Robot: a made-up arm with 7 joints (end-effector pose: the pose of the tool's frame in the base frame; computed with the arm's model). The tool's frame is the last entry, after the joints.
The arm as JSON. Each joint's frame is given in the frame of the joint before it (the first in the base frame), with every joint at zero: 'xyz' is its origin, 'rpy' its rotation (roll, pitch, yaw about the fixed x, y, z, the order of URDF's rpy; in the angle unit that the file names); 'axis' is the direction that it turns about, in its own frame. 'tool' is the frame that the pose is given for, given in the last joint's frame.
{
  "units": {
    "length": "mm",
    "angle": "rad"
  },
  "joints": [
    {
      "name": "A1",
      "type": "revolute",
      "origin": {
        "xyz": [
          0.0,
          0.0,
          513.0
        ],
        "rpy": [
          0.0,
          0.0,
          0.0
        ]
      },
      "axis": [
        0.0,
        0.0,
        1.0
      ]
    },
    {
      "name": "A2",
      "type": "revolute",
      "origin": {
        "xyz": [
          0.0,
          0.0,
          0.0
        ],
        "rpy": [
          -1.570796,
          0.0,
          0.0
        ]
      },
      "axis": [
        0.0,
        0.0,
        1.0
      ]
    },
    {
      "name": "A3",
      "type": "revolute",
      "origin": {
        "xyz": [
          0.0,
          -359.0,
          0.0
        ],
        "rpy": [
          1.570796,
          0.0,
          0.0
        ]
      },
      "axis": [
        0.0,
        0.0,
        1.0
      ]
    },
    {
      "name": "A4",
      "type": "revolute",
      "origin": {
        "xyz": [
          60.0,
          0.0,
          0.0
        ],
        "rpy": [
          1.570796,
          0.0,
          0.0
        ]
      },
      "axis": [
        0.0,
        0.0,
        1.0
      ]
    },
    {
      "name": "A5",
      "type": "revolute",
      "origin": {
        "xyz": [
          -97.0,
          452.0,
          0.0
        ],
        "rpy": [
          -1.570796,
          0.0,
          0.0
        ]
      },
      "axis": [
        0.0,
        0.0,
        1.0
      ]
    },
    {
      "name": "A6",
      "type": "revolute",
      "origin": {
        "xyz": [
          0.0,
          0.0,
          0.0
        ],
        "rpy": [
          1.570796,
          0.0,
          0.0
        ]
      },
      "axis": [
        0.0,
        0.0,
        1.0
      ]
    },
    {
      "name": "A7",
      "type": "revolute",
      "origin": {
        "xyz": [
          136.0,
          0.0,
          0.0
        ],
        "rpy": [
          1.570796,
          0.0,
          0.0
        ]
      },
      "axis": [
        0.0,
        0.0,
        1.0
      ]
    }
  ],
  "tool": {
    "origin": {
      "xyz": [
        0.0,
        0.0,
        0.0
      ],
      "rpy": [
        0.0,
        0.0,
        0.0
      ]
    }
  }
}
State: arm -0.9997 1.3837 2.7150 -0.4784 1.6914 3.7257 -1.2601
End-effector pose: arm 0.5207 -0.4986 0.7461 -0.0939 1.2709 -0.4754
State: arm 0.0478 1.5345 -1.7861 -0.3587 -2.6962 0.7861 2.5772
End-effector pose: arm 0.9364 -0.0250 0.6046 -1.2119 1.5438 2.1452
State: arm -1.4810 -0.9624 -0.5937 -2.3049 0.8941 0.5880 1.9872
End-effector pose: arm -0.1679 -0.2459 0.8869 -0.1181 1.8539 0.8177
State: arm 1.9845 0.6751 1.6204 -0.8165 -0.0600 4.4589 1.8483
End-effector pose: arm -0.3517 0.2952 1.0466 -0.1757 0.9294 1.9750
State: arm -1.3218 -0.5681 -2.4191 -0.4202 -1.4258 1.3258 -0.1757
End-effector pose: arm -0.2745 0.6048 1.1987 1.5655 2.1611 1.3388
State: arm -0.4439 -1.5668 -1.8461 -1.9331 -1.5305 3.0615 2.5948
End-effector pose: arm -0.4971 -0.3682 0.5007 1.2401 1.7710 -1.3039
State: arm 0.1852 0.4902 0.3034 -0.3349 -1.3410 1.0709 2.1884
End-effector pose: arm 0.5874 0.1002 1.2442 0.7360 -2.6414 1.3848
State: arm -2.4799 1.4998 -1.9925 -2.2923 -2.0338 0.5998 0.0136
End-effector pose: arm -0.3622 0.3067 0.8392 0.7839 -1.0989 1.3024
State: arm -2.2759 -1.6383 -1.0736 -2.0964 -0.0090 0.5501 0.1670
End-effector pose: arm -0.2748 0.3600 0.7460 -0.8341 2.2282 -1.2773
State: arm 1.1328 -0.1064 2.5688 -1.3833 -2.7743 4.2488 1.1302
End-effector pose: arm -0.3278 -0.2614 0.9356 2.3940 -0.7682 -0.1775
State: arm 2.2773 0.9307 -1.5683 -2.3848 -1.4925 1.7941 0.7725
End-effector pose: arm 0.3926 0.3619 0.4891 0.7771 0.4080 0.6631
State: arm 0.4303 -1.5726 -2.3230 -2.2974 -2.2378 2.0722 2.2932
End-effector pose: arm 0.1552 -0.3888 0.1921 0.9718 -2.9036 0.0974
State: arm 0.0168 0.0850 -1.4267 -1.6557 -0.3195 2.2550 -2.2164
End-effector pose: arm 0.1688 -0.6174 0.9910 2.2953 1.1969 -0.6853
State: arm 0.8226 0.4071 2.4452 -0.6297 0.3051 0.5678 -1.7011
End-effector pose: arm -0.1454 0.1621 1.3497 2.3233 -1.3066 0.1015
